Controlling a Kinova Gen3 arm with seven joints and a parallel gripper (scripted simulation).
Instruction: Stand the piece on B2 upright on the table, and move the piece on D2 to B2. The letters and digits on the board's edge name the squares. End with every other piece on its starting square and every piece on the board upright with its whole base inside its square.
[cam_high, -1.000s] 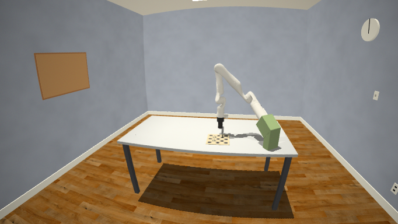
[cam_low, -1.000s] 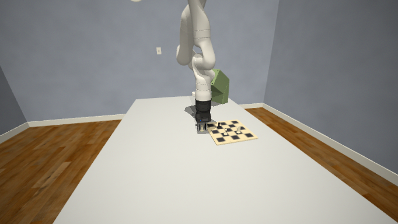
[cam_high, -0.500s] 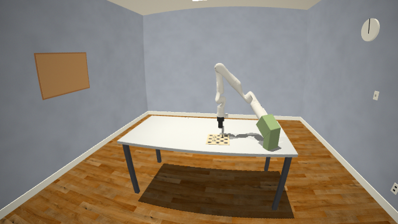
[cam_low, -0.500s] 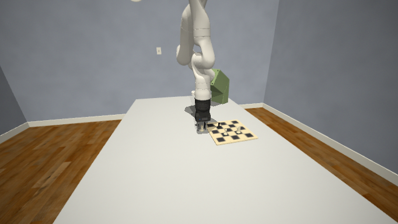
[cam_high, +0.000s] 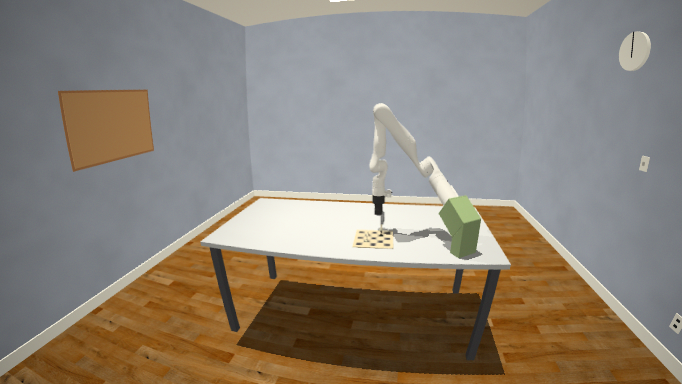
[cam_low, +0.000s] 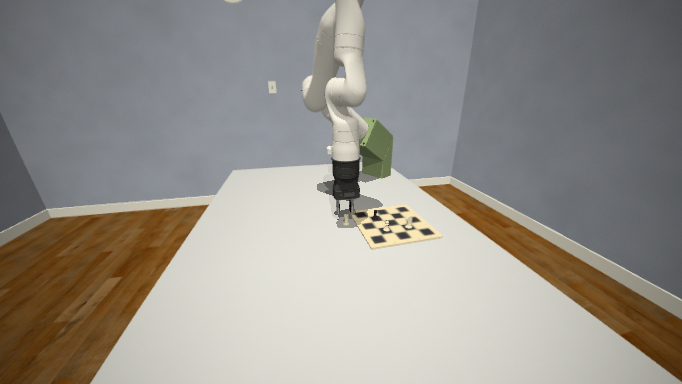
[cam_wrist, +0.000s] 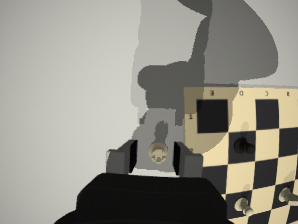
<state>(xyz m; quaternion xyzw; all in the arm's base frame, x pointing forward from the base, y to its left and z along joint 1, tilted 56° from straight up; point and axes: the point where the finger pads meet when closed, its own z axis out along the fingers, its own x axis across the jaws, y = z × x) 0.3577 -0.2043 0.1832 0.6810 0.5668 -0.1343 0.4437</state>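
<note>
Right now the pale piece is 1 cm ahead of my hand and 4 cm below it. Also, from my hand: small chessboard: 8 cm ahead, 12 cm to the left, 6 cm below; then black piece: 3 cm ahead, 10 cm to the left, 4 cm below.
</note>
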